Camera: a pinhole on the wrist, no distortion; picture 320 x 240 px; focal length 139.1 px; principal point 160.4 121.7 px. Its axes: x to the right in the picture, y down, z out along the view. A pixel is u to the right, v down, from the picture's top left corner.
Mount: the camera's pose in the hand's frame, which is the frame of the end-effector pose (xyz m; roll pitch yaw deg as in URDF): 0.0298 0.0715 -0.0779 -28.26 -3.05 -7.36
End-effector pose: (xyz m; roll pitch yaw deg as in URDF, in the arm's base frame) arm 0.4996 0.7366 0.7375 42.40 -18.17 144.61
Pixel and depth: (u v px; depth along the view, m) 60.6 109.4 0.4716
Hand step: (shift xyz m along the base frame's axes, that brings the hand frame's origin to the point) 0.3540 -0.2456 0.3367
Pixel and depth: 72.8 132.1 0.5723
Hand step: 0.3564 -0.3206 0.4468
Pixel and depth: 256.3 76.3 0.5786
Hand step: -0.0358 0.3544 0.5910
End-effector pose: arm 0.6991 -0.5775 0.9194 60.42 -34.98 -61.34
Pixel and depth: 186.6 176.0 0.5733
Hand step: -0.1223 0.1727 0.6069
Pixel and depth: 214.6 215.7 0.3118
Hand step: 0.0546 0.1120 0.4232
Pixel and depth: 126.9 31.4 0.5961
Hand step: -0.6135 0.0328 0.1874
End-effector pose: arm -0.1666 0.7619 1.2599 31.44 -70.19 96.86
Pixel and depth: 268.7 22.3 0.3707
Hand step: 0.2426 -0.1783 0.3765
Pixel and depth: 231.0 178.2 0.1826
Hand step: -0.1396 -0.1177 0.1789
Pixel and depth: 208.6 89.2 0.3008
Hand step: 0.0228 -0.2052 0.2100
